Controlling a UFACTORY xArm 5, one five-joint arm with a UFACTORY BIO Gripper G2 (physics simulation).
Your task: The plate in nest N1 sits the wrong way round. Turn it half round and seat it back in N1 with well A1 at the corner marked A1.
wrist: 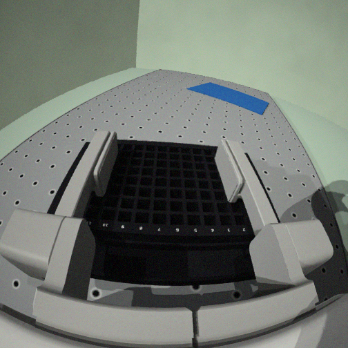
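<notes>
The plate is black with a grid of square wells and lies below my gripper in the wrist view. Upside-down white column numbers run along its near edge, with 2 at the right and 10 towards the left. The fingers hide parts of its left and right sides. A dark band shows in front of the numbers; I cannot tell plate skirt from nest N1 there. The A1 corner mark and well A1 cannot be made out. My gripper is shut at its narrow stop, pads apart, with nothing between them. Black edges show outside both fingers.
A grey board with a grid of small holes surrounds the plate. A flat blue rectangle lies on it at the far right. Pale green walls stand behind, and a shadow falls at the right edge.
</notes>
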